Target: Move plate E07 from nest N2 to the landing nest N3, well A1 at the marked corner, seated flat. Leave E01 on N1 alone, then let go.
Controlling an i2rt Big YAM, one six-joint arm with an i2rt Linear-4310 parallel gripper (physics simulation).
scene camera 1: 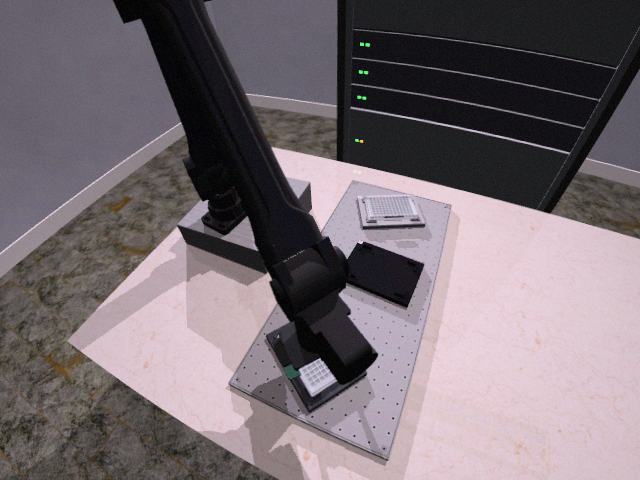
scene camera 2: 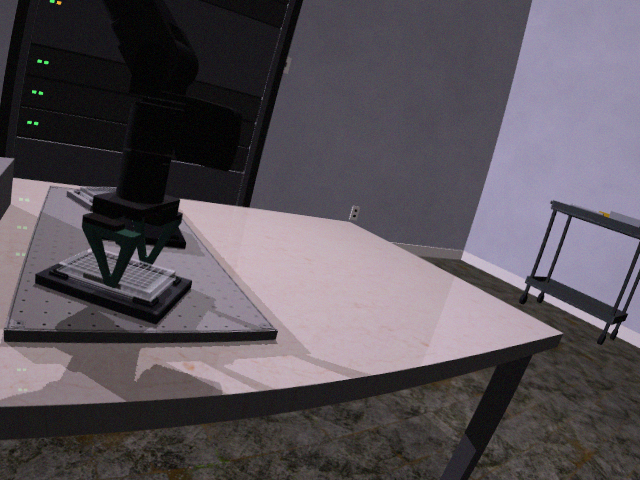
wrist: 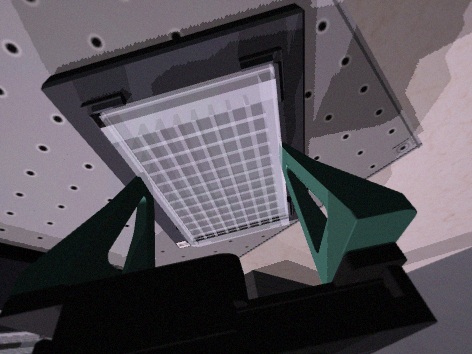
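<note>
The clear gridded plate E07 (scene camera 1: pixel 316 376) (scene camera 2: pixel 157 281) (wrist: pixel 235 200) lies level in the near dark nest (scene camera 1: pixel 338 390) (scene camera 2: pixel 103 301) (wrist: pixel 200 65), between its corner posts. My gripper (scene camera 2: pixel 130 273) (wrist: pixel 213 165) points down and is shut on the plate, one green finger against each long side. The arm hides part of the plate in scene camera 1. The black landing nest (scene camera 1: pixel 385 273) holds no plate and has a small white mark at its far-left corner. Plate E01 (scene camera 1: pixel 390 207) sits on the light far nest (scene camera 1: pixel 392 224). The nest labels are not readable.
The three nests stand on a perforated grey board (scene camera 1: pixel 387 330) (scene camera 2: pixel 206 310) on the pink table (scene camera 1: pixel 491 335) (scene camera 2: pixel 320 289). The arm's grey base block (scene camera 1: pixel 222 248) is left of the board. A dark rack (scene camera 1: pixel 454 170) stands behind, and a cart (scene camera 2: pixel 573 294) stands far right.
</note>
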